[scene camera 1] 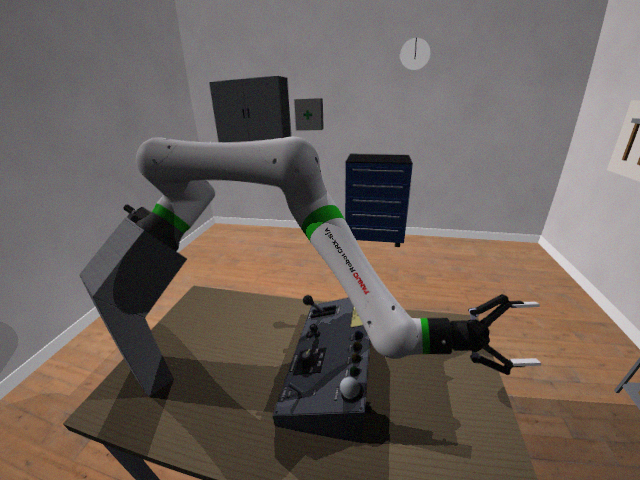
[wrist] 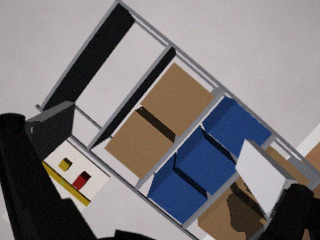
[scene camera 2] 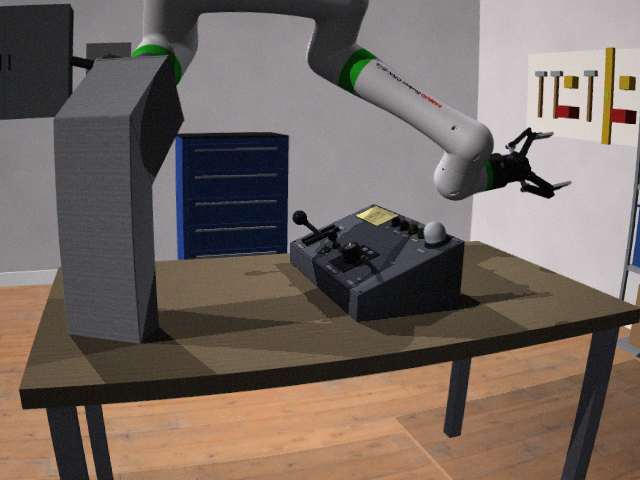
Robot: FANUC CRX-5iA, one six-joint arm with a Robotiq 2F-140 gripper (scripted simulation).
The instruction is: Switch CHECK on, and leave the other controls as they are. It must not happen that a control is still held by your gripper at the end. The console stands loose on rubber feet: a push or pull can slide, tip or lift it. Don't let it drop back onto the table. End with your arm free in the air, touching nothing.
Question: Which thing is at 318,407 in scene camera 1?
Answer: A dark grey console.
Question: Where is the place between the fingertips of the gripper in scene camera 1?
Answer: At 538,333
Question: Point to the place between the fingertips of the gripper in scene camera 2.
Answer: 559,158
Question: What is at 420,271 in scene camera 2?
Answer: A dark grey console.
